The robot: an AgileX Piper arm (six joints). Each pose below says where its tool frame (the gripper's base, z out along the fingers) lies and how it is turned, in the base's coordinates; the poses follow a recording.
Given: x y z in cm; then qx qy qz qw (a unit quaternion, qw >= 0).
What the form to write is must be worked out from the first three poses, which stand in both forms.
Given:
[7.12, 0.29, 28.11, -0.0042, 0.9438, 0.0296, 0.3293]
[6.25, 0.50, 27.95, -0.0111, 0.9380, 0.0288, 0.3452]
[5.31, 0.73, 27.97, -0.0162, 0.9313, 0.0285, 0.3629]
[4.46, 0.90, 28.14, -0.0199, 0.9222, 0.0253, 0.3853]
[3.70, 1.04, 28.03, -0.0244, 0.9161, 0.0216, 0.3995]
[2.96, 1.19, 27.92, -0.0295, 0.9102, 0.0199, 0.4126]
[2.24, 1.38, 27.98, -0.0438, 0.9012, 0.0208, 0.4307]
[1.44, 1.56, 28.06, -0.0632, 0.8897, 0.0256, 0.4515]
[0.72, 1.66, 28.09, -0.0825, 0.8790, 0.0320, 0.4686]
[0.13, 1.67, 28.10, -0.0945, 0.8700, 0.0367, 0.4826]
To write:
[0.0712, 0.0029, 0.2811, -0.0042, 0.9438, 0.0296, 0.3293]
[0.0625, 0.0050, 0.2795, -0.0111, 0.9380, 0.0288, 0.3452]
[0.0531, 0.0073, 0.2797, -0.0162, 0.9313, 0.0285, 0.3629]
[0.0446, 0.0090, 0.2814, -0.0199, 0.9222, 0.0253, 0.3853]
[0.0370, 0.0104, 0.2803, -0.0244, 0.9161, 0.0216, 0.3995]
[0.0296, 0.0119, 0.2792, -0.0295, 0.9102, 0.0199, 0.4126]
[0.0224, 0.0138, 0.2798, -0.0438, 0.9012, 0.0208, 0.4307]
[0.0144, 0.0156, 0.2806, -0.0632, 0.8897, 0.0256, 0.4515]
[0.0072, 0.0166, 0.2809, -0.0825, 0.8790, 0.0320, 0.4686]
[0.0013, 0.0167, 0.2810, -0.0945, 0.8700, 0.0367, 0.4826]

